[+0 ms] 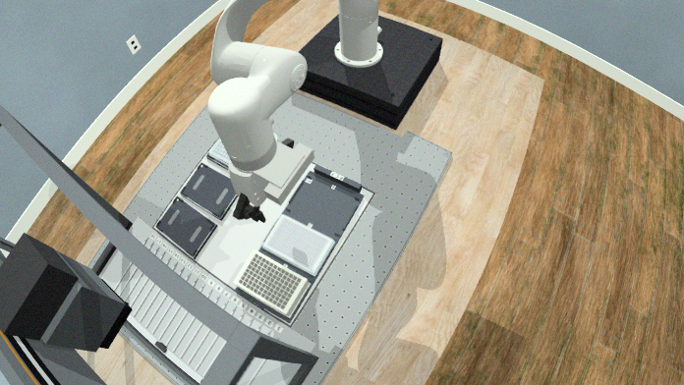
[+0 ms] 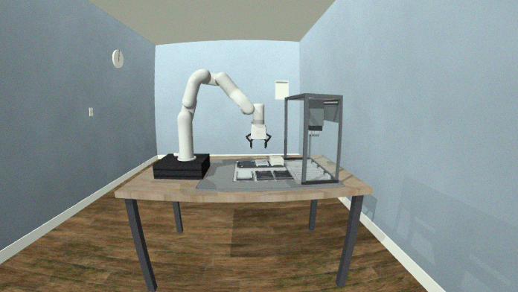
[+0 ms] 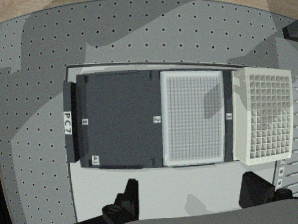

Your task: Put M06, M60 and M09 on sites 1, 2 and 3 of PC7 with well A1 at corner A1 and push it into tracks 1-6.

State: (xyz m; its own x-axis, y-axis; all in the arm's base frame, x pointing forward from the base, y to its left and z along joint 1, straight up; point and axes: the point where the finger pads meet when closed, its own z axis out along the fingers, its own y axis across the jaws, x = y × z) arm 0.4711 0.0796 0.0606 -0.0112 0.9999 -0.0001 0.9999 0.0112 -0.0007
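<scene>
Now: hand 9 cm past the plate nest S1, 20 cm to the left of it and 13 cm above it. Also, from my hand: plate nest S2: 2 cm ahead, 20 cm to the right, 13 cm below; then carrier PC7: 2 cm ahead, 5 cm to the left, 12 cm below; then plate nest S3: 13 cm ahead, 20 cm to the right, 13 cm below.
</scene>
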